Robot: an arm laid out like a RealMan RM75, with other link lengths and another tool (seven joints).
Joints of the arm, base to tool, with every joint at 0 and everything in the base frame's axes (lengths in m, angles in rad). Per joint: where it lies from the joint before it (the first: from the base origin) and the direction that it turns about. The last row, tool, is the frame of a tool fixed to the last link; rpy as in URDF.
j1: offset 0 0 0.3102 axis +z
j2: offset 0 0 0 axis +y
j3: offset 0 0 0.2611 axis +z
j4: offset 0 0 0 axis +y
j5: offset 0 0 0.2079 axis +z
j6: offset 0 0 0 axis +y
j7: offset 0 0 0.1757 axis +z
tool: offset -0.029 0.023 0.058 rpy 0 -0.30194 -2.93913
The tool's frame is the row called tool.
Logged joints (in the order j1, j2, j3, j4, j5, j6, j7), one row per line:
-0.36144, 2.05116, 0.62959, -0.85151, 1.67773, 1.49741, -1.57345
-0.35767, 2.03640, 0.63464, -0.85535, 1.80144, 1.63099, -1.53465
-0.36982, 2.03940, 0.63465, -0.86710, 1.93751, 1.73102, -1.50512
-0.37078, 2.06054, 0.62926, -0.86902, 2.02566, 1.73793, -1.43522
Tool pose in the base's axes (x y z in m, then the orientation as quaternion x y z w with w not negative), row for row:
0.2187, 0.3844, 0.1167, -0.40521, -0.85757, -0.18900, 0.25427
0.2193, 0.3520, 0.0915, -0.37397, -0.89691, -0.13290, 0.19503
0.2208, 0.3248, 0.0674, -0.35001, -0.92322, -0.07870, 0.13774
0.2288, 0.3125, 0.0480, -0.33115, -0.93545, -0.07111, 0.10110
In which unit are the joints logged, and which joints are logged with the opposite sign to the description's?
The joints are logged in radians. Opposite sign: j1, j3, j5, j6, j7.
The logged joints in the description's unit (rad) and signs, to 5 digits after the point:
0.36144, 2.05116, -0.62959, -0.85151, -1.67773, -1.49741, 1.57345
0.35767, 2.03640, -0.63464, -0.85535, -1.80144, -1.63099, 1.53465
0.36982, 2.03940, -0.63465, -0.86710, -1.93751, -1.73102, 1.50512
0.37078, 2.06054, -0.62926, -0.86902, -2.02566, -1.73793, 1.43522

